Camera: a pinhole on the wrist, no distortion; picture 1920 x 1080 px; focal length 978.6 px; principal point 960.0 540.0 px. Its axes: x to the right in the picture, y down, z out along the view. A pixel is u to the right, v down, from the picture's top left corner.
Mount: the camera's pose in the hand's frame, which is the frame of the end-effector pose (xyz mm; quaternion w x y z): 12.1 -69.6 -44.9 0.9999 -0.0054 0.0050 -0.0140
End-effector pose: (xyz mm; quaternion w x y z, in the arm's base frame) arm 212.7 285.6 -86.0 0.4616 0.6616 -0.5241 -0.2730
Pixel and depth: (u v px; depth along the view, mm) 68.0 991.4 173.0
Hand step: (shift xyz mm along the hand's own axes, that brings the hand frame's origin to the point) -141.5 16.4 128.8
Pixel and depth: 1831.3 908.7 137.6
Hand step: 137.4 -19.8 90.9
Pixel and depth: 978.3 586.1 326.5
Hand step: 21.9 -50.9 281.3
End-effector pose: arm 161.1 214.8 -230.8 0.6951 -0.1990 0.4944 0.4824
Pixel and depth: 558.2 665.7 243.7
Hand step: -84.6 -32.9 199.4
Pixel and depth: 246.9 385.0 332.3
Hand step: -228.0 -111.9 290.3
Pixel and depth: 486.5 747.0 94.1
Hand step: -31.9 -47.4 49.4
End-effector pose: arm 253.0 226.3 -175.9 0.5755 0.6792 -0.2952 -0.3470
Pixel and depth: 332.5 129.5 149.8
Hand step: -84.1 -128.1 106.5
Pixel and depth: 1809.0 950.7 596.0
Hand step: 542.0 172.3 543.2
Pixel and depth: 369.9 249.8 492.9
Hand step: -284.1 -202.1 452.5
